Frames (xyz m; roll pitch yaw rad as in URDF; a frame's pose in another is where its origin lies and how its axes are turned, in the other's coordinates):
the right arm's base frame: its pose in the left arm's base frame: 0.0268 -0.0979 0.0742 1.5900 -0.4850 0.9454
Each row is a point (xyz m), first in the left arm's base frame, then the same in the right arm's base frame.
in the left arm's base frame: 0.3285 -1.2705 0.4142
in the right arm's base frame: -0.5263 0.6794 0.9182
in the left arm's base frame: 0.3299 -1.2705 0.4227
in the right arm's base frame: -0.5216 0.6866 0.9192
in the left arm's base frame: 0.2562 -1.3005 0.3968
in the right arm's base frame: -0.5933 0.6943 0.8768
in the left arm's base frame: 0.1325 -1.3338 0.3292
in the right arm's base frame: -0.7128 0.6793 0.7963
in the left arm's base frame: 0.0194 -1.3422 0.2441
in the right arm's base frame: -0.8171 0.6364 0.7103
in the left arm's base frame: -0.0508 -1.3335 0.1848
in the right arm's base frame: -0.8748 0.5986 0.6491
